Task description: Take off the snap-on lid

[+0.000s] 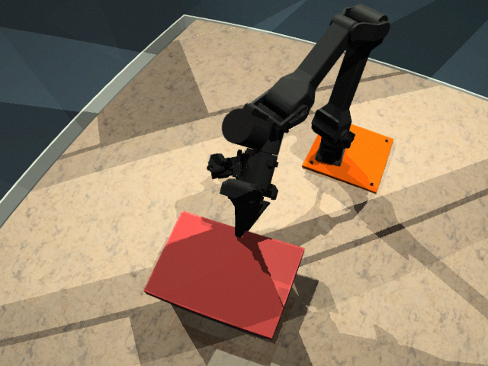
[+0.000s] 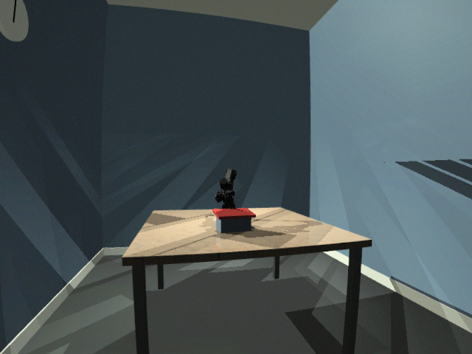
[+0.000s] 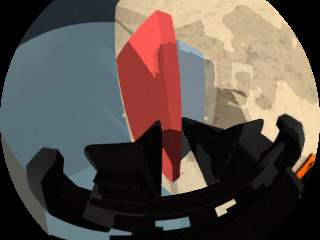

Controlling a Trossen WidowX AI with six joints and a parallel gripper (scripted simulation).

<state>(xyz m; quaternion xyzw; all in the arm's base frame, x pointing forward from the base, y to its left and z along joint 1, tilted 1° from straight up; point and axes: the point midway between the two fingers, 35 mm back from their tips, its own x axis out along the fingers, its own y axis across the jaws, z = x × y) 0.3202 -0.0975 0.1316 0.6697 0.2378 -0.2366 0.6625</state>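
Right now my gripper tip is 80 mm short of the red lid. Also, from my gripper tip: storage box 70 mm ahead, 60 mm below.
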